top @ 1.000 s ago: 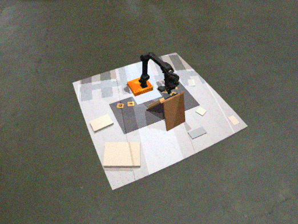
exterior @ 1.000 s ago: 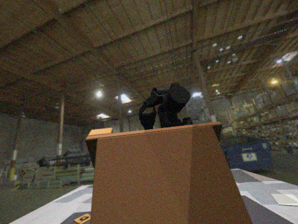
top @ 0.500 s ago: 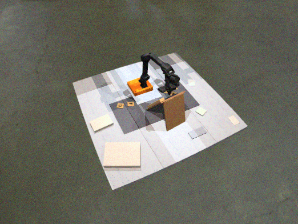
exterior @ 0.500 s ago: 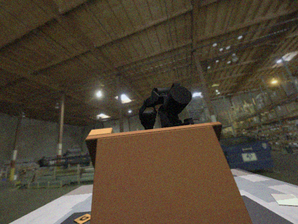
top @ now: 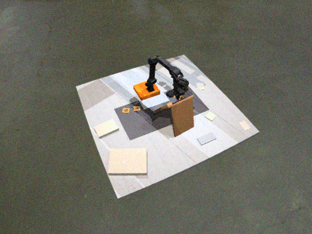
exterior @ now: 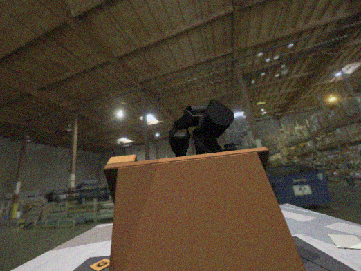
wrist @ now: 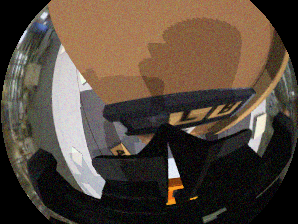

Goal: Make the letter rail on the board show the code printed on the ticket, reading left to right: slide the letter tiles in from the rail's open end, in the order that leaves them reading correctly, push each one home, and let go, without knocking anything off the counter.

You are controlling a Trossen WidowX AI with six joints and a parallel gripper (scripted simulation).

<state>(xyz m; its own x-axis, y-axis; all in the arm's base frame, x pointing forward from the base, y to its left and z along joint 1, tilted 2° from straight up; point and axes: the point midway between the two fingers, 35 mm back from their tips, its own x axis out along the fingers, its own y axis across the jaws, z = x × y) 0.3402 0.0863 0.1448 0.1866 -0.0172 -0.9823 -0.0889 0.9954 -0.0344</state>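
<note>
Right now the white ticket is 40 mm behind my gripper tip, 40 mm to the right of it and 90 mm below it. From my gripper tip the other things lie so: dark mat: 140 mm behind, 90 mm to the right, 170 mm below; grey plate: 350 mm ahead, 80 mm to the left, 160 mm below.
</note>
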